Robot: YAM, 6 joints.
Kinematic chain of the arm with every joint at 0, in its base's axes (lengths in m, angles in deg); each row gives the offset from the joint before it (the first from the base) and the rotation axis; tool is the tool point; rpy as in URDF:
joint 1: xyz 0 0 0.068 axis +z
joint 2: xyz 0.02 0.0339 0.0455 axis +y
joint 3: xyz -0.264 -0.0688 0 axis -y
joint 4: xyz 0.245 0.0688 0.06 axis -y
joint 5: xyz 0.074 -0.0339 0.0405 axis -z
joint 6: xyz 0.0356 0 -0.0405 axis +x
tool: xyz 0 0 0 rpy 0 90 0
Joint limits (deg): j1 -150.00..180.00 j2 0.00..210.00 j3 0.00..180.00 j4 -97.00..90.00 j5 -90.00..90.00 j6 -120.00..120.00
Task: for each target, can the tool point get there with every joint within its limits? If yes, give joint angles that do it. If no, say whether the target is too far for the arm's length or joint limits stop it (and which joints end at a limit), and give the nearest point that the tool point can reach.
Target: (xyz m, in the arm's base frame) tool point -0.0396 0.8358 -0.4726
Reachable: no: too far | nearest point -0.0253 0.5344 -0.2396 | short by 0.381 m
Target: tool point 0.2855 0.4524 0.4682
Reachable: yes | joints 57.59 144.71 163.09 20.00 -2.30 -91.66
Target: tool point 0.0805 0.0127 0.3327
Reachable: yes | joints -15.84 22.75 40.62 -28.24 -73.61 -5.13
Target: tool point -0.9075 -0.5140 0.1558
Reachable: no: too far | nearest point -0.5592 -0.3220 0.1394 | short by 0.398 m
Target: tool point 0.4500 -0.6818 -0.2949
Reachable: no: too far | nearest point 0.3178 -0.4815 -0.1719 | short by 0.270 m
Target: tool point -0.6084 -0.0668 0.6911
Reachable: no: too far | nearest point -0.4656 -0.0098 0.5510 | short by 0.208 m
